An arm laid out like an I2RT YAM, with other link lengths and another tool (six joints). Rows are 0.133 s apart.
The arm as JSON. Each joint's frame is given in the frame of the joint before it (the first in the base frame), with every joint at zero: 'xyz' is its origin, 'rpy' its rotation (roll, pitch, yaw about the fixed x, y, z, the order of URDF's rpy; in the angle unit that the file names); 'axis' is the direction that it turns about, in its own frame. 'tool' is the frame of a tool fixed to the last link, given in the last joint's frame.
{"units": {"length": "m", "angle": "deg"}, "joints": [
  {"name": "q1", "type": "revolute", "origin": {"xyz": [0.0, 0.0, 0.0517], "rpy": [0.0, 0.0, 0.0]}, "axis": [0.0, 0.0, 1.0]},
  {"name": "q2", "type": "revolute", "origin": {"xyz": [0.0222, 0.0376, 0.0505], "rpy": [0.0, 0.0, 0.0]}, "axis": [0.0, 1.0, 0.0]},
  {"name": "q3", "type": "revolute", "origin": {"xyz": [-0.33, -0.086, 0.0], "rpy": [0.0, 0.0, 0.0]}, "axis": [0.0, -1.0, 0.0]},
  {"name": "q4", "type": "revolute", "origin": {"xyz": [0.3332, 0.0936, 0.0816], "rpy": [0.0, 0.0, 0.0]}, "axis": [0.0, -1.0, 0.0]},
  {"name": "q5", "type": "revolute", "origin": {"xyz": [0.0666, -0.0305, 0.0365], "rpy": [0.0, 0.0, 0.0]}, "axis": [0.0, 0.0, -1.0]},
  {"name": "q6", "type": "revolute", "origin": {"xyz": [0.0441, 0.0, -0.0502], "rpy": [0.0, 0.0, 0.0]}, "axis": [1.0, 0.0, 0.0]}
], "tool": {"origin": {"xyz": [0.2, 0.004, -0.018], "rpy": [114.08, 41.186, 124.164]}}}
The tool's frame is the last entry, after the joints.
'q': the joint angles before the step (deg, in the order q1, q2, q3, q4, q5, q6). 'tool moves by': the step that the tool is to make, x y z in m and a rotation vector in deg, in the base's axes. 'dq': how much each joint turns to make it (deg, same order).
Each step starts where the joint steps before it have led.
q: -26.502 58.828 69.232 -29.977 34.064 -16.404
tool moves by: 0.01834 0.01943 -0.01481 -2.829 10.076 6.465
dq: 3.913 1.137 0.000 -1.967 0.045 -8.720
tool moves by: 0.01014 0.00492 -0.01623 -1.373 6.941 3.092
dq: 1.354 1.726 0.001 -1.334 -0.003 -5.116
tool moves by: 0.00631 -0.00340 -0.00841 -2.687 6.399 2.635
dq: 0.002 1.465 0.000 0.175 -0.216 -6.621
